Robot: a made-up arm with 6 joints.
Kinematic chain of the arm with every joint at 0, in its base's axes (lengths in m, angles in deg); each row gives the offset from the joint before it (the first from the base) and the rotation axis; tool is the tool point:
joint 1: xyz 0 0 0.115 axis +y
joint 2: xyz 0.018 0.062 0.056 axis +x
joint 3: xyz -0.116 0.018 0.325 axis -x
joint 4: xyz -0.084 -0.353 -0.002 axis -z
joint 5: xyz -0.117 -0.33 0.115 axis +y
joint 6: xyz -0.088 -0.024 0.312 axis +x
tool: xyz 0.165 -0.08 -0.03
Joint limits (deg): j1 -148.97..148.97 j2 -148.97..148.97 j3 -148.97..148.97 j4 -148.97..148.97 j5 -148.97..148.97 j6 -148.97..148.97
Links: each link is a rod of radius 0.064 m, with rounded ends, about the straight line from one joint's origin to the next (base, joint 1, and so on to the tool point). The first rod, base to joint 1, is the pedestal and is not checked.
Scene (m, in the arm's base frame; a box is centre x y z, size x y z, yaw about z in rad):
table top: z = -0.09
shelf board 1: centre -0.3 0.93 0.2 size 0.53 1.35 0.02 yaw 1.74
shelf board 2: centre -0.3 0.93 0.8 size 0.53 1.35 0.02 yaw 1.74
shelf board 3: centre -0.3 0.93 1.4 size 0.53 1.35 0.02 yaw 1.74
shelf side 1: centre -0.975 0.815 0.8 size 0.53 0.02 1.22 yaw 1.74
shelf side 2: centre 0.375 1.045 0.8 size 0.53 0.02 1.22 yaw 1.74
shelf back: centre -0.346 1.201 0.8 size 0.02 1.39 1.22 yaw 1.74
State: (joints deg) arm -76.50 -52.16 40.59 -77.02 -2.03 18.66
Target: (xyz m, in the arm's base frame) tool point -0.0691 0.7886 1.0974
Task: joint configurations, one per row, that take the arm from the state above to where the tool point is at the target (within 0.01 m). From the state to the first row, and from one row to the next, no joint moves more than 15 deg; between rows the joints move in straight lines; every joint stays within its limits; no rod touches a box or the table.
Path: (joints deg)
1: -76.23 -46.27 35.38 -83.67 8.03 20.83
2: -75.97 -40.39 30.17 -90.31 18.10 23.01
3: -75.70 -34.50 24.96 -96.96 28.16 25.18
4: -63.21 -35.03 27.68 -92.51 19.50 21.27
5: -50.72 -35.56 30.41 -88.06 10.83 17.35
6: -38.23 -36.09 33.13 -83.61 2.16 13.43
7: -25.74 -36.62 35.86 -79.16 -6.51 9.51
8: -13.25 -37.16 38.58 -74.71 -15.18 5.59
9: -10.49 -41.29 44.91 -65.04 -23.09 1.90
10: -7.72 -45.43 51.24 -55.36 -31.01 -1.79

